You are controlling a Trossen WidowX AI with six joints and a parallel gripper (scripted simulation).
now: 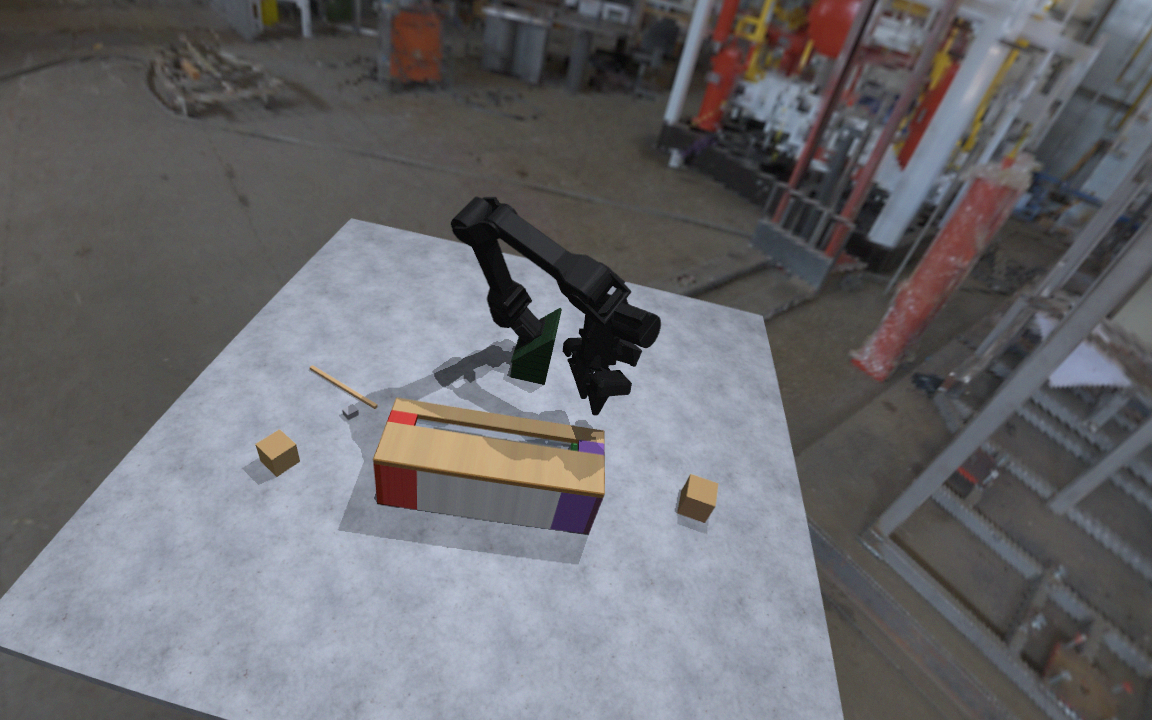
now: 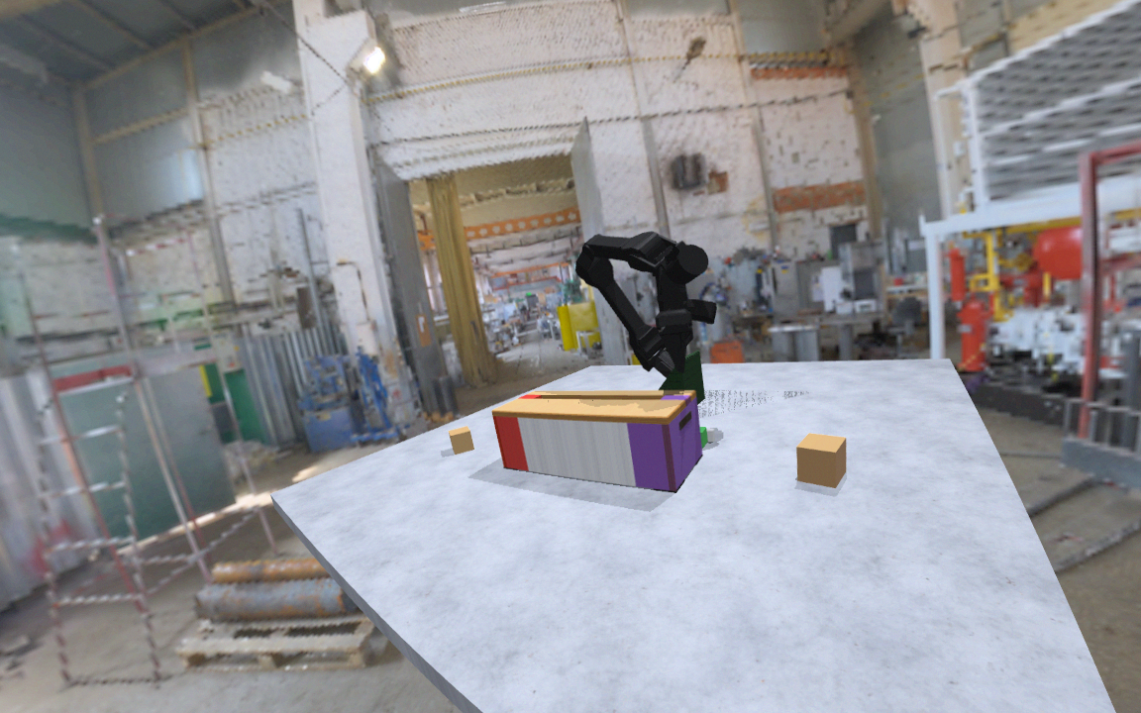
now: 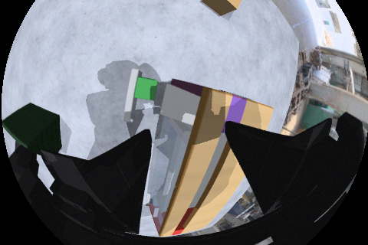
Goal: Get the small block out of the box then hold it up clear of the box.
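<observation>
The green block lies 2 cm behind my gripper tip, 1 cm to the left of it and 14 cm below it. Round my gripper tip: thin wooden stick: 7 cm behind, 50 cm to the right, 15 cm below; then small grey piece: 46 cm to the right, 15 cm below; then tan cube: 14 cm ahead, 54 cm to the right, 13 cm below.
</observation>
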